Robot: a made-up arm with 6 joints.
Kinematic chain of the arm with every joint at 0, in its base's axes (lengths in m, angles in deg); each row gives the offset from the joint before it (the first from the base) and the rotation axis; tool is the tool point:
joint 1: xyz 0 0 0.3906 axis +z
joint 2: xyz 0 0 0 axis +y
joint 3: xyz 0 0 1.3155 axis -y
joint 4: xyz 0 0 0 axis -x
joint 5: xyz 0.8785 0 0 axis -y
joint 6: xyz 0 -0.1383 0 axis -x
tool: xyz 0 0 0
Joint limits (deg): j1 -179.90..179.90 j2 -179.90..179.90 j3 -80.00..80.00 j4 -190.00..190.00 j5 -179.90..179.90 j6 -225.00..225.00
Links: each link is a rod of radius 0.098 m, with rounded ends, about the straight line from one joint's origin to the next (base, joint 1, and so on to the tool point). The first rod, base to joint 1, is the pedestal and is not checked.
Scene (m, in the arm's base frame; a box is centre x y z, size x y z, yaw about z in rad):
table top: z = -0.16
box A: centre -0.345 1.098 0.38 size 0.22 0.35 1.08 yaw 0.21
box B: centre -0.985 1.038 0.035 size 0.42 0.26 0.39 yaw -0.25
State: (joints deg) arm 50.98 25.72 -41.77 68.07 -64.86 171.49
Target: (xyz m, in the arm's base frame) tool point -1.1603 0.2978 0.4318
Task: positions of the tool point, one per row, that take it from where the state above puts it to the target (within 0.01 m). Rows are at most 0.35 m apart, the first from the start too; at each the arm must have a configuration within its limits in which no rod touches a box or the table.
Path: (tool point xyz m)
1: 0.4526 0.8595 0.7728
2: 0.2158 0.8871 0.7380
3: -0.0054 0.8521 0.7089
4: -0.1954 0.7650 0.6860
5: -0.3433 0.6395 0.6691
6: -0.6262 0.6377 0.6003
7: -0.9126 0.5227 0.5209
8: -1.1602 0.2978 0.4317

